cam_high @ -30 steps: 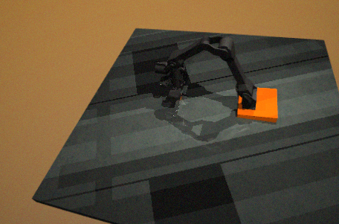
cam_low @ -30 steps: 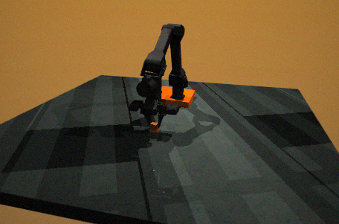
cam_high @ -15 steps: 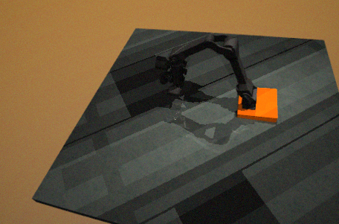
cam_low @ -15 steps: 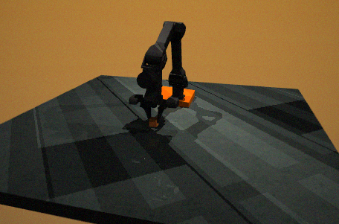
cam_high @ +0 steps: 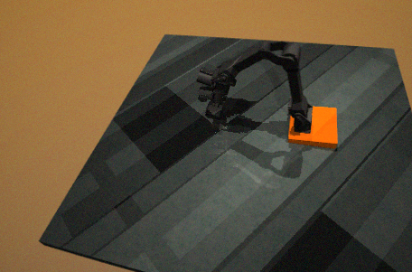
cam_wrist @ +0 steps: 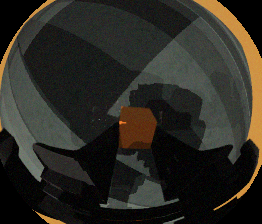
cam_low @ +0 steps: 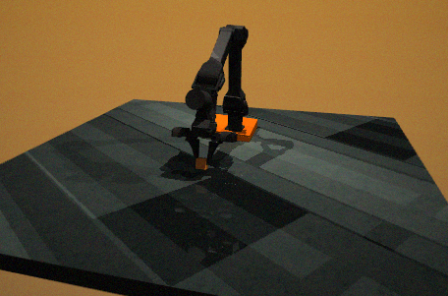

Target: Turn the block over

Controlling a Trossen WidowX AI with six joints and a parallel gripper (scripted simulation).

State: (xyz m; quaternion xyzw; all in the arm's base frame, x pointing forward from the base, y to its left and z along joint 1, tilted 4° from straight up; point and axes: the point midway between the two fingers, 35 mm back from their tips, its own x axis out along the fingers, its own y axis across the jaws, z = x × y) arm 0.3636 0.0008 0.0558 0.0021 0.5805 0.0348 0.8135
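Now: gripper tip 10 mm past the small orange block.
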